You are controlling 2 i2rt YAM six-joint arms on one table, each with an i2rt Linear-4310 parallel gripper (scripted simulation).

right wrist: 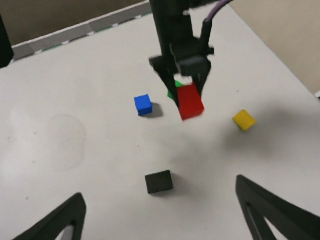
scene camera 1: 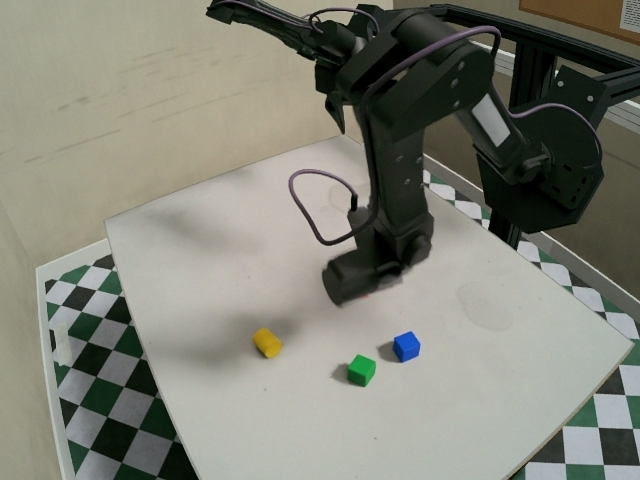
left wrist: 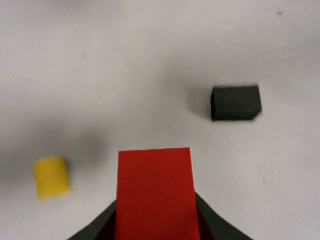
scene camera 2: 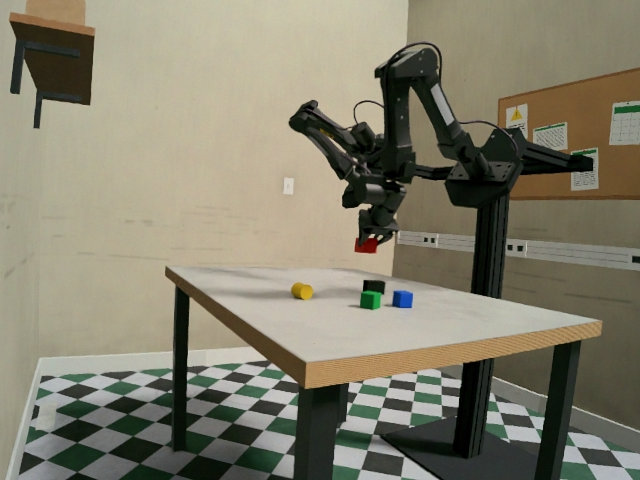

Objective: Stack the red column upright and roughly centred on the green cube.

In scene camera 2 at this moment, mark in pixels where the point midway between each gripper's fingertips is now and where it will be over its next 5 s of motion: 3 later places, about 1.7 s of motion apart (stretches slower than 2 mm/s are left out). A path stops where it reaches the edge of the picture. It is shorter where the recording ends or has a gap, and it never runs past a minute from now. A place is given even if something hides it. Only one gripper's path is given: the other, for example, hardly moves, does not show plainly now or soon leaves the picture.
My left gripper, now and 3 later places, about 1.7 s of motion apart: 365, 246; 373, 246; 376, 248; 373, 276
